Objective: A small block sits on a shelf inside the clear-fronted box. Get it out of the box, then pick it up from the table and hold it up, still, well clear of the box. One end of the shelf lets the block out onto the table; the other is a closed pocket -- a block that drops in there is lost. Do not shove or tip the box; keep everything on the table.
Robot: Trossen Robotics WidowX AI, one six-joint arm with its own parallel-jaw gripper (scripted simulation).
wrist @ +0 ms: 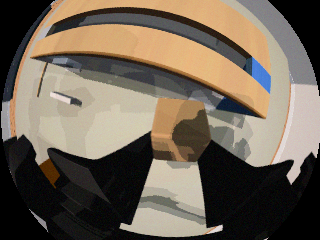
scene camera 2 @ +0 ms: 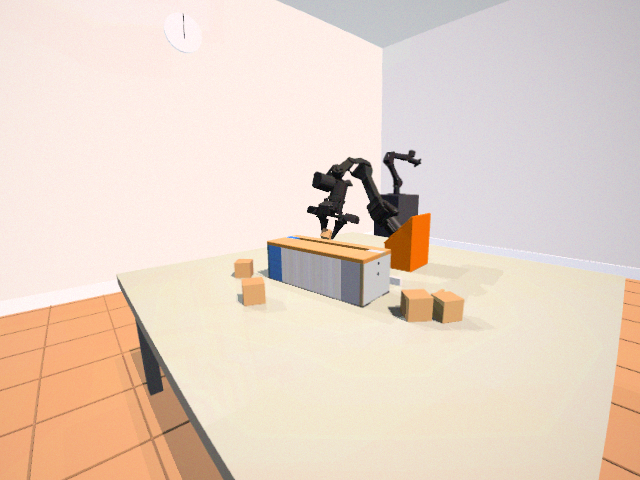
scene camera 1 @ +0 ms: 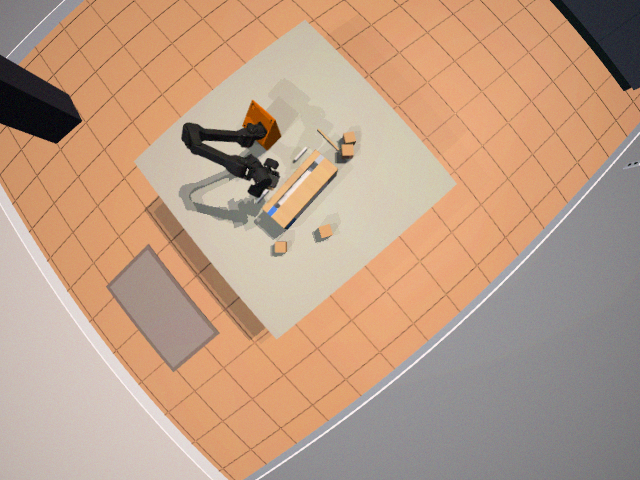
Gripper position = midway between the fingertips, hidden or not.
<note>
In view: the gripper [scene camera 2: 327, 238], a long box [scene camera 2: 358, 274] and a tan block [wrist: 180, 131].
The long box is seen too in the wrist view [wrist: 223, 60] and in scene camera 1 [scene camera 1: 316, 172]. The gripper is seen too in the wrist view [wrist: 176, 136].
</note>
